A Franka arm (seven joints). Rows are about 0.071 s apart.
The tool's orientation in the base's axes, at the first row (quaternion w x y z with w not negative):
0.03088, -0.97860, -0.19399, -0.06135
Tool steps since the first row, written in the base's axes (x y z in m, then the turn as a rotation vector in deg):
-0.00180, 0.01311, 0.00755, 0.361, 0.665, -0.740
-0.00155, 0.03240, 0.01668, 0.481, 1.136, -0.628
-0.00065, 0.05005, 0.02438, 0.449, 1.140, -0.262
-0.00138, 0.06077, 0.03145, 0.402, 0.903, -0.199
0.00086, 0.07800, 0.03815, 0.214, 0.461, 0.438
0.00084, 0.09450, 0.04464, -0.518, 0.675, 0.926
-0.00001, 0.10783, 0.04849, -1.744, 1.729, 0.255
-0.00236, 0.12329, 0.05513, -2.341, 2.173, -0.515
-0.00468, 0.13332, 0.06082, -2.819, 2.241, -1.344
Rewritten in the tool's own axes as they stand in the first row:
0.00427, -0.01307, -0.00657, 0.483, -0.448, 0.828
0.01296, -0.03111, -0.01396, 0.785, -0.841, 0.770
0.02144, -0.04733, -0.02000, 0.806, -0.870, 0.404
0.02573, -0.05776, -0.02618, 0.682, -0.672, 0.317
0.03515, -0.07305, -0.03113, 0.427, -0.359, -0.372
0.04219, -0.08852, -0.03617, -0.099, -0.855, -0.916
0.04693, -0.10129, -0.03895, -0.916, -2.274, -0.295
0.05146, -0.11670, -0.04448, -1.398, -2.884, 0.440
0.05385, -0.12705, -0.04952, -1.921, -3.100, 1.215

